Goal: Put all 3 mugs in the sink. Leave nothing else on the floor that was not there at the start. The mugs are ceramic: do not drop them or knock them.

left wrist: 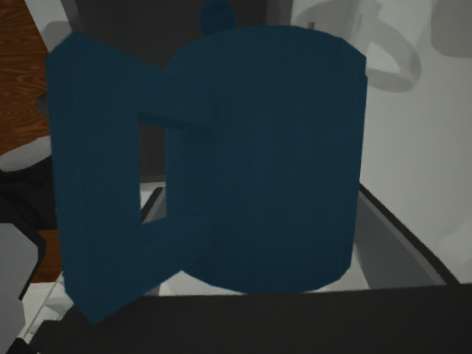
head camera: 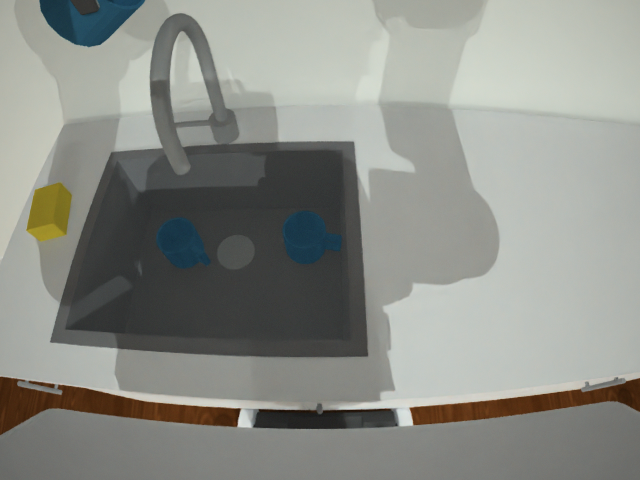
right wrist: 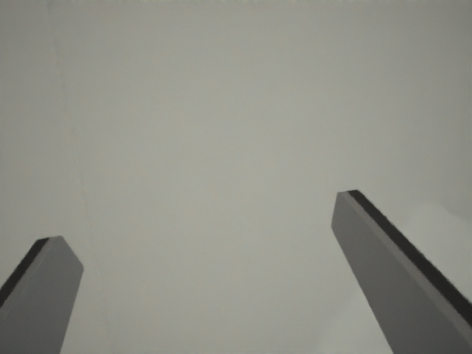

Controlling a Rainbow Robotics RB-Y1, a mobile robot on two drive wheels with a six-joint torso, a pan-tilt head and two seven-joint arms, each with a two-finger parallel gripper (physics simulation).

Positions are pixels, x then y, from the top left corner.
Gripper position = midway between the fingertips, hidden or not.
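Right wrist view: the right gripper (208,229) is visible. In the left wrist view the right gripper is out of frame; in the head camera view the gripper is likewise out of frame. On a sink counter, (left wrist: 155,39) and (head camera: 189,325) are the same spot.
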